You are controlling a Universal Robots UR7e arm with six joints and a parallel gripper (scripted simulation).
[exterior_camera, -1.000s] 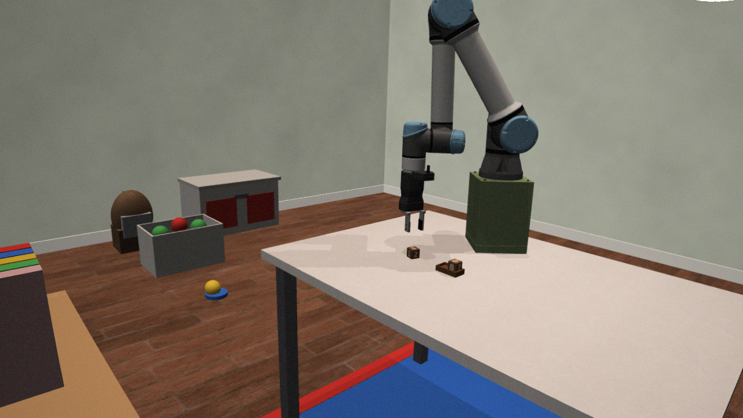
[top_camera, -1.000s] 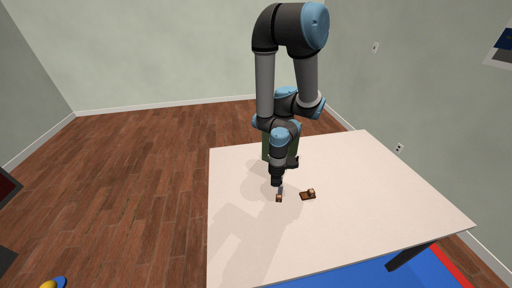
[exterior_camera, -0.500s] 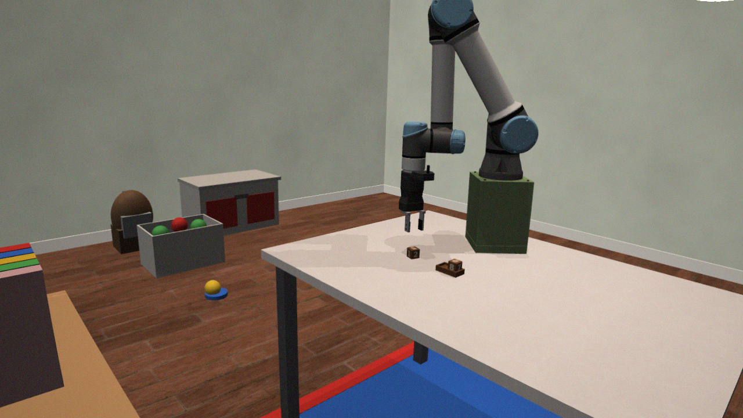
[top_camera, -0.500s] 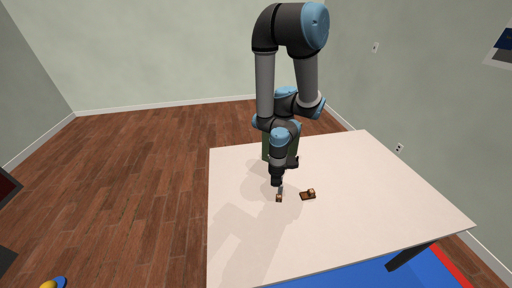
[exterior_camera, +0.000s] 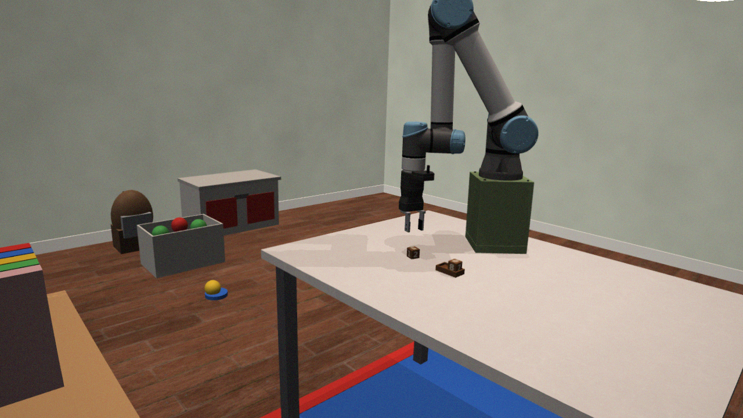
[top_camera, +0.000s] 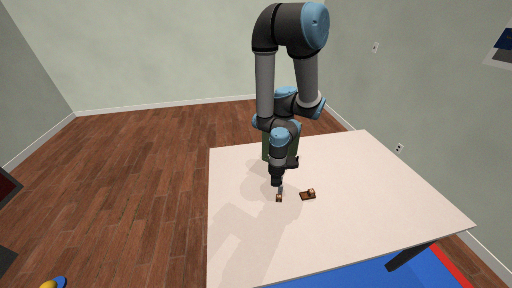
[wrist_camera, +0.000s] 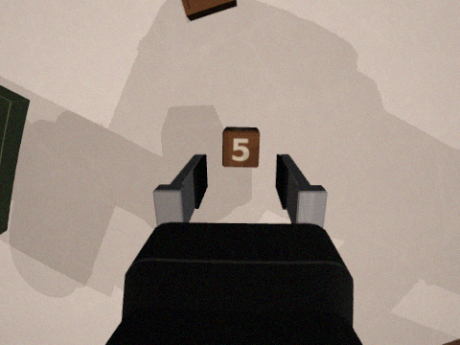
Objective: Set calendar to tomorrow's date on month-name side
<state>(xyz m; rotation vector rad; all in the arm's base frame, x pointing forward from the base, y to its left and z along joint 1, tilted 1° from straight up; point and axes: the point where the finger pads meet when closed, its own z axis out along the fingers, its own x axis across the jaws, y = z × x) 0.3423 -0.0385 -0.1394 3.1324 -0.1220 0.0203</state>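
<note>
My gripper is now 90 mm above the brown cube.
</note>
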